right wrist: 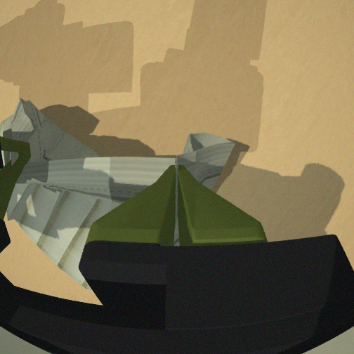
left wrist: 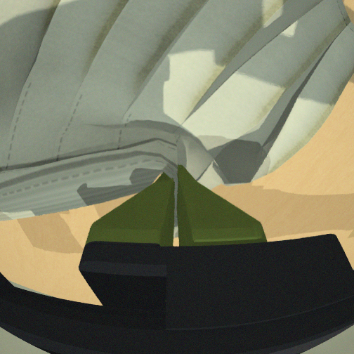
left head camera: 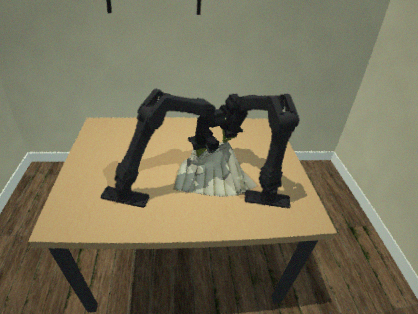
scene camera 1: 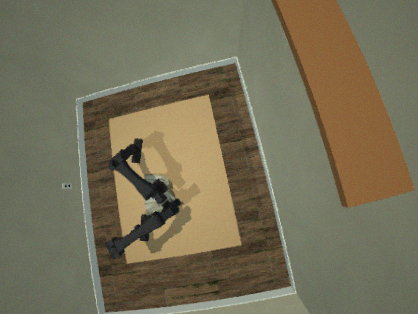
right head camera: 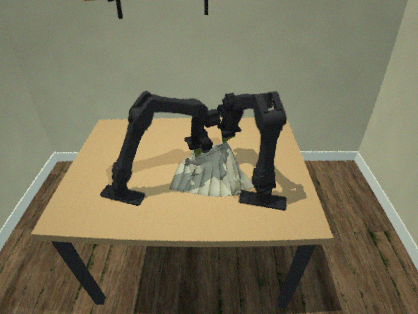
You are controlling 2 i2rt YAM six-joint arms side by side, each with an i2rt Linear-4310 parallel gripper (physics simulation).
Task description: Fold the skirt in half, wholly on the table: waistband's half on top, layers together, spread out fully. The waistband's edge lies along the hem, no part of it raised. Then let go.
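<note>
The pale grey-white pleated skirt (left head camera: 215, 175) (right head camera: 212, 177) (scene camera 1: 151, 205) (left wrist: 115, 85) (right wrist: 75, 225) rises tent-like from the table, its hem spread towards the near edge. Its waistband (left wrist: 100, 182) (right wrist: 125, 172) is raised at the far side. My left gripper (left head camera: 200, 151) (right head camera: 197, 151) (left wrist: 175, 174) is shut on the waistband, left of the middle. My right gripper (left head camera: 226, 137) (right head camera: 226, 139) (right wrist: 176, 174) is shut on the waistband farther right, with a short folded flap beyond its fingers. In scene camera 1, the arms hide the fingertips and much of the skirt.
The wooden table (left head camera: 75, 215) (right head camera: 75, 215) (scene camera 1: 200, 120) carries both arm bases, left (left head camera: 125, 196) (right head camera: 122, 195) and right (left head camera: 267, 198) (right head camera: 262, 200), on either side of the skirt. The two wrists are close together above it. Arm shadows fall on the table.
</note>
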